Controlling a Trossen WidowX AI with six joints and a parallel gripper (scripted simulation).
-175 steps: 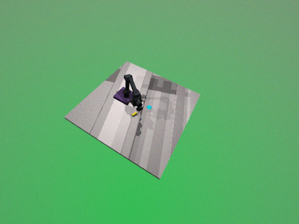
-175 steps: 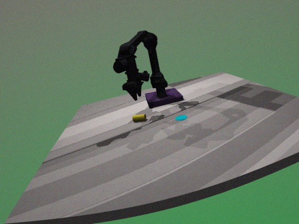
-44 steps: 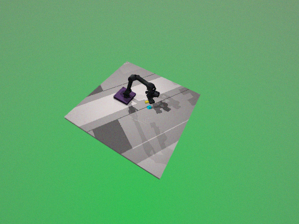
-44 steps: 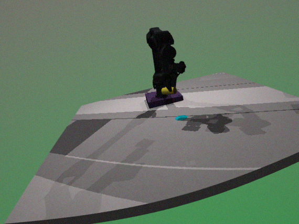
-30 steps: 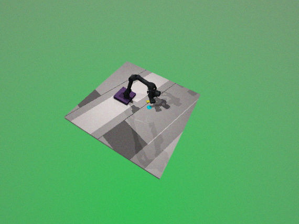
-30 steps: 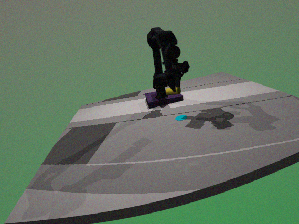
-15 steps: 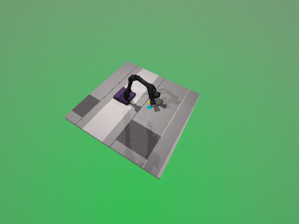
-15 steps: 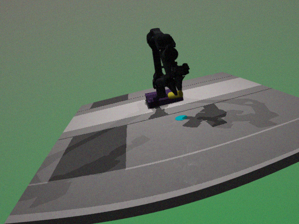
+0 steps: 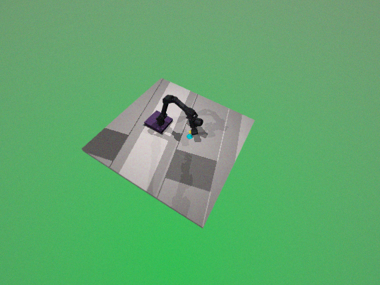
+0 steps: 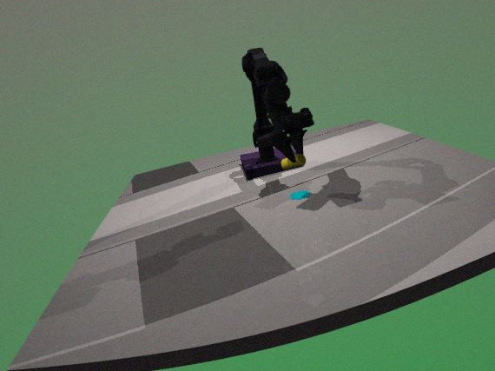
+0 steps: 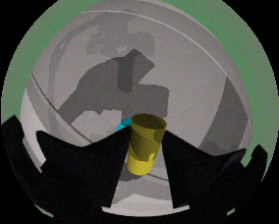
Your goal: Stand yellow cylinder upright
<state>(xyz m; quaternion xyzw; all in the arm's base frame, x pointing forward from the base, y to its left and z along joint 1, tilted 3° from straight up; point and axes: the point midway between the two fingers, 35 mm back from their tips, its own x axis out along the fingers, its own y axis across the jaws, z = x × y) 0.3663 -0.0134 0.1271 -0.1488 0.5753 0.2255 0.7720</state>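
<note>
The cyan circle lies 4 cm behind my gripper tip and 12 cm below it. Round my gripper tip: yellow tall cylinder (2 cm behind, 1 cm to the right, 1 cm below).
</note>
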